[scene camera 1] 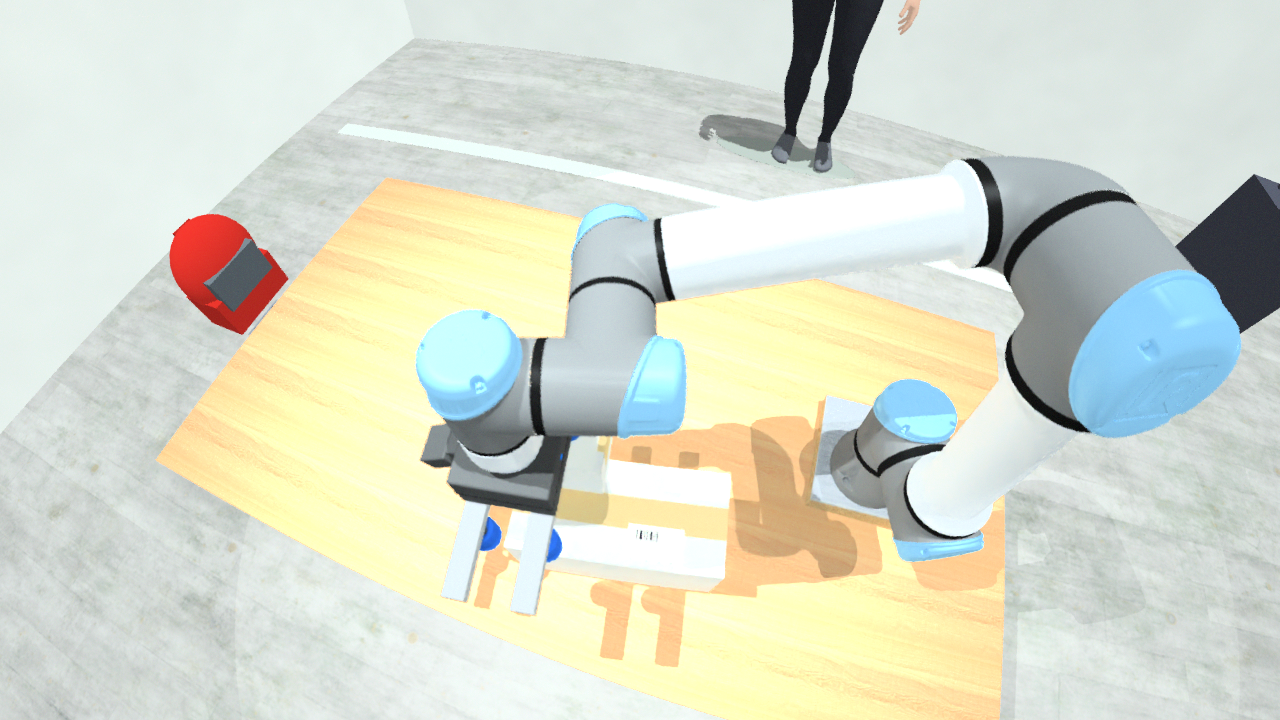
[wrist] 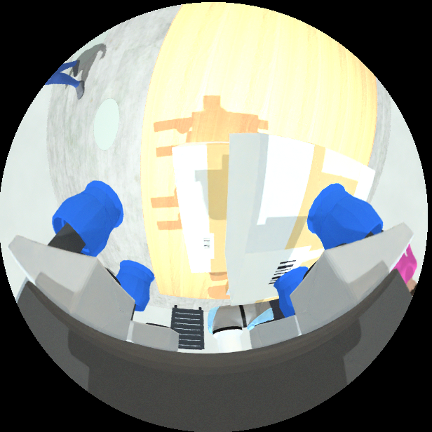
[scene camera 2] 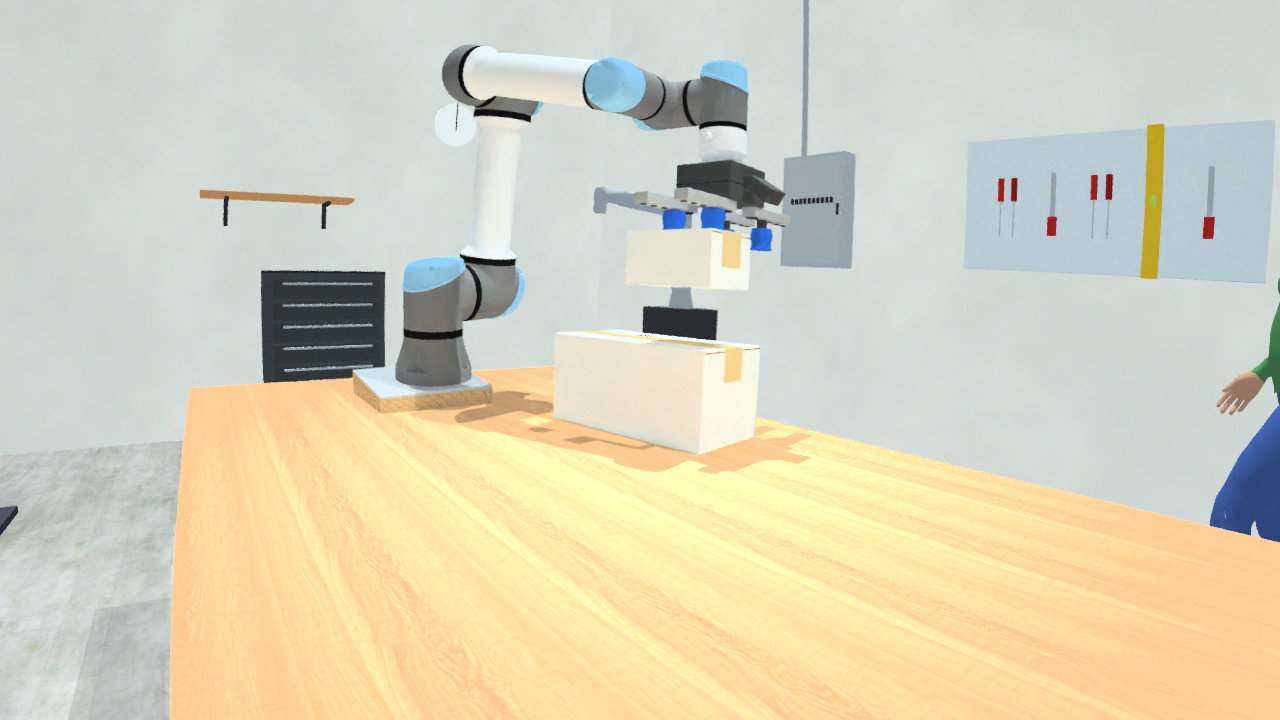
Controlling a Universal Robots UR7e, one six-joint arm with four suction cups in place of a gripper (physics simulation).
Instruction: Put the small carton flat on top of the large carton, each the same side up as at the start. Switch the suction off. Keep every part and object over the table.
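Frame: origin at the arm's base, x ahead, y left, z up, level; millimetres.
Seen in the pictures: arm's base, origin of its link: (scene camera 1: 870, 469) (scene camera 2: 433, 376).
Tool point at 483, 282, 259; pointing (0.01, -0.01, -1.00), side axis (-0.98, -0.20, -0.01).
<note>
Pixels of each thing's top centre, then the offset from my tool point to it, as dx, dy, dz. Level surfaces: height alone.
- small white carton, centre of its top: (scene camera 1: 545, 424) (scene camera 2: 688, 232) +8, -70, +15
- large carton, centre of its top: (scene camera 1: 620, 511) (scene camera 2: 653, 338) -95, -44, -153
- wooden table, height of its surface: dz -301
The small white carton (scene camera 1: 588, 461) (scene camera 2: 671, 257) (wrist: 287, 175) hangs level under my gripper (scene camera 1: 519, 492) (scene camera 2: 718, 219), stuck to the cups on one side. The outer cups hang free beside it. In scene camera 2 it is high above the large carton (scene camera 1: 698, 557) (scene camera 2: 626, 385) (wrist: 189, 235), with a wide air gap, and their long sides look roughly parallel. The large carton lies flat on the table, tape along its top, a label with a barcode on it. In scene camera 1 my arm and gripper hide most of the small carton. In the wrist view the small carton covers part of the large one.
The wooden table (scene camera 1: 358, 358) (scene camera 2: 447, 555) (wrist: 270, 60) bears the cartons and the arm's base plate (scene camera 1: 827, 429) (scene camera 2: 380, 385). A red helmet-like object (scene camera 1: 210, 255) is beyond the table's left edge in scene camera 1. A person (scene camera 1: 827, 80) (scene camera 2: 1253, 465) stands off the table.
</note>
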